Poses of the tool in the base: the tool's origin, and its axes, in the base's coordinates. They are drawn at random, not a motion.
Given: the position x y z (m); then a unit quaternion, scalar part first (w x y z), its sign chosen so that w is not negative.
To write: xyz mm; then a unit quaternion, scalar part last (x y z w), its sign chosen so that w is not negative. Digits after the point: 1 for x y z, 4 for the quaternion.
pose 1, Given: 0.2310, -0.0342, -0.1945, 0.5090, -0.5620, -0.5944, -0.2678
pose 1, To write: 231.0, -34.2, -194.5, -0.5620, -0.5944, -0.2678, 0.5090
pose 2, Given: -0.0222, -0.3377, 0.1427, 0.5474, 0.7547, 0.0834, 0.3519
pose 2, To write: -22.2, -337.7, 142.7, 0.7547, 0.0834, 0.3519, 0.5474
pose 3, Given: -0.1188, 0.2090, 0.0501, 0.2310, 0.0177, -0.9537, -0.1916
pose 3, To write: -118.8, 209.0, 50.1, 0.0177, -0.9537, -0.1916, 0.2310
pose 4, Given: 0.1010, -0.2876, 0.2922, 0.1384, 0.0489, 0.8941, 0.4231
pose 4, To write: 101.0, -287.6, 292.2, 0.0489, 0.8941, 0.4231, 0.1384
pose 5, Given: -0.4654, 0.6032, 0.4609, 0.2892, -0.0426, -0.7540, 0.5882
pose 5, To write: -465.4, 603.2, 460.9, -0.0426, -0.7540, 0.5882, 0.2892
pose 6, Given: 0.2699, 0.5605, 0.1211, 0.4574, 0.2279, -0.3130, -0.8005
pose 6, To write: 269.9, 560.5, 121.1, 0.2279, -0.3130, -0.8005, 0.4574
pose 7, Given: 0.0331, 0.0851, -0.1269, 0.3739, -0.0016, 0.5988, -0.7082
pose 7, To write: 33.1, 85.1, -126.9, -0.0016, 0.5988, -0.7082, 0.3739
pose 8, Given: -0.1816, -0.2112, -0.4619, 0.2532, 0.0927, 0.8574, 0.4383
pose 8, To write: -181.6, -211.2, -461.9, 0.0927, 0.8574, 0.4383, 0.2532
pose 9, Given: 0.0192, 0.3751, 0.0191, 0.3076, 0.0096, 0.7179, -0.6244
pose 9, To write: 19.2, 375.1, 19.1, 0.0096, 0.7179, -0.6244, 0.3076
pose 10, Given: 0.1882, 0.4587, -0.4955, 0.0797, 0.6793, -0.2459, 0.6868
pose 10, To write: 188.2, 458.7, -495.5, 0.6793, -0.2459, 0.6868, 0.0797
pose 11, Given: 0.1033, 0.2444, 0.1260, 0.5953, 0.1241, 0.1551, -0.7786
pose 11, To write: 103.3, 244.4, 126.0, 0.1241, 0.1551, -0.7786, 0.5953
